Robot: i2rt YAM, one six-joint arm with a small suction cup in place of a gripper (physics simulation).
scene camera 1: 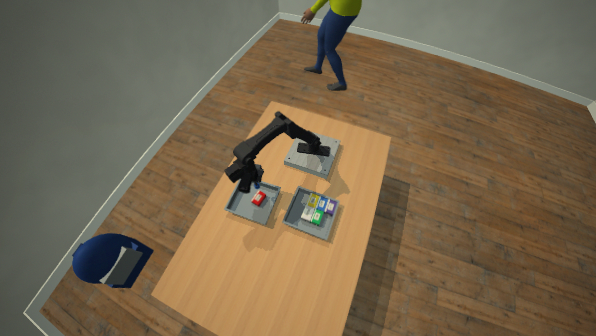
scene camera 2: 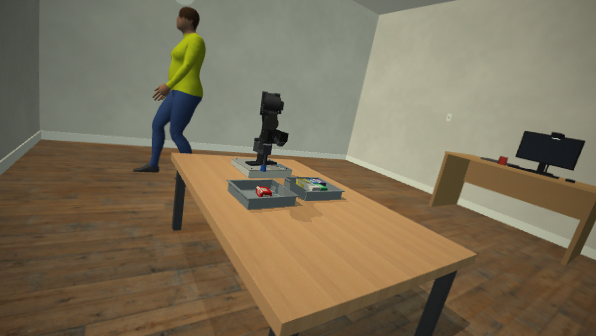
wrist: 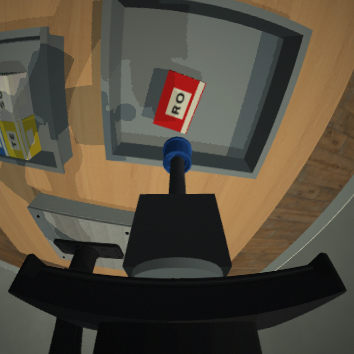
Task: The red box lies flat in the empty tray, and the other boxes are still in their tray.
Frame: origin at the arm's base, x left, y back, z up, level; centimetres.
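Seen in the pictures: hand, its tool point: [scene camera 1: 257, 186] [scene camera 2: 263, 170] [wrist: 176, 149]; arm's base, origin of its link: [scene camera 1: 313, 149] [scene camera 2: 261, 163] [wrist: 88, 247].
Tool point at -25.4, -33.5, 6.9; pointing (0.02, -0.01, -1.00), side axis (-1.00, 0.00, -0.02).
Note:
Pixels of each thing's top centre, then the offset from my tool point to it, as dx, dy, dz. Level surfaces: height alone.
- red box, centre of its top: [wrist: 177, 103] [scene camera 2: 264, 189] [scene camera 1: 258, 197] +0.0, -3.0, -8.0
- second grey tray, centre of its top: [scene camera 2: 313, 183] [scene camera 1: 311, 211] +30.3, -5.8, -6.4
- wooden table, height of its surface: dz -11.4
The red box [scene camera 1: 258, 198] [scene camera 2: 263, 191] [wrist: 179, 102] lies flat, label up, on the floor of a grey tray [scene camera 1: 241, 215] [scene camera 2: 272, 202] [wrist: 302, 65]. My suction cup [scene camera 1: 257, 185] [scene camera 2: 263, 168] [wrist: 177, 151] is blue and hangs above that tray, apart from the red box, with nothing on it. The second grey tray [scene camera 1: 306, 232] [scene camera 2: 327, 195] [wrist: 59, 107] holds several boxes: yellow [scene camera 1: 313, 200] [wrist: 31, 136], blue [scene camera 1: 323, 203], purple [scene camera 1: 331, 206], white [scene camera 1: 307, 214] [wrist: 17, 97] and green [scene camera 1: 317, 217]. In the wrist view part of that tray shows.
The arm's grey base plate [scene camera 1: 310, 164] [scene camera 2: 245, 167] [wrist: 100, 227] stands on the wooden table [scene camera 1: 240, 280] [scene camera 2: 320, 250], behind the trays. A person [scene camera 1: 332, 40] [scene camera 2: 187, 65] stands beyond the table. A desk with a monitor [scene camera 2: 550, 150] stands at the right. A blue rounded object [scene camera 1: 102, 257] shows at the left.

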